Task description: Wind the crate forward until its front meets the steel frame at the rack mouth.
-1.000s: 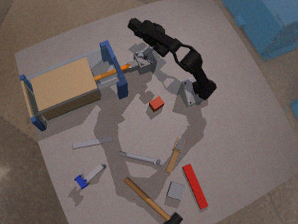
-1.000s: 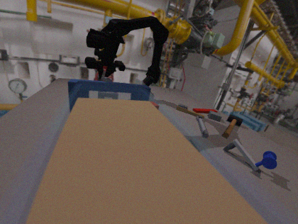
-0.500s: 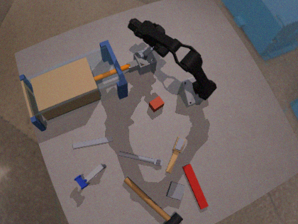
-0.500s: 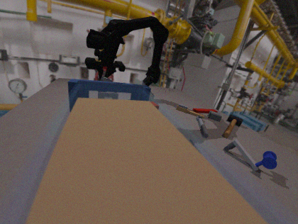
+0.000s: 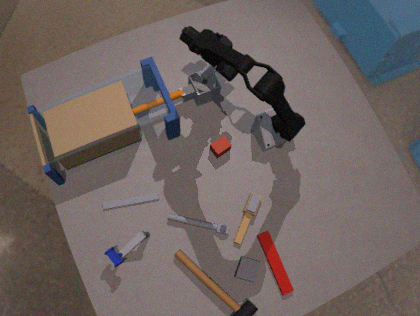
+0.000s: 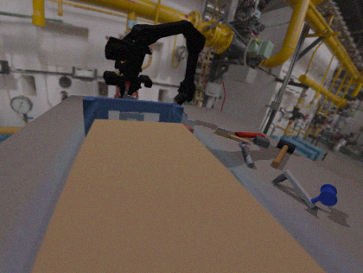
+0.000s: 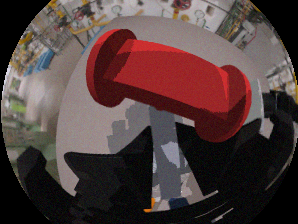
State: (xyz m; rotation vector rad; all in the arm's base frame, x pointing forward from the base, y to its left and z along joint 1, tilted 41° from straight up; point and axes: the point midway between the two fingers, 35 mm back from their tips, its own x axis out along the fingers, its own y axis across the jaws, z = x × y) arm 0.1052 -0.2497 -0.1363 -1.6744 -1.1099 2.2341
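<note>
Right now my gripper tip is 1 cm short of the red-knobbed crank and 2 cm below it. Also, from my gripper tip: blue steel frame: 23 cm ahead, 1 cm to the left, 2 cm below; red knob: 2 cm behind, 1 cm to the right, 5 cm above; grey winch: 6 cm ahead, 1 cm to the left, 9 cm below.
</note>
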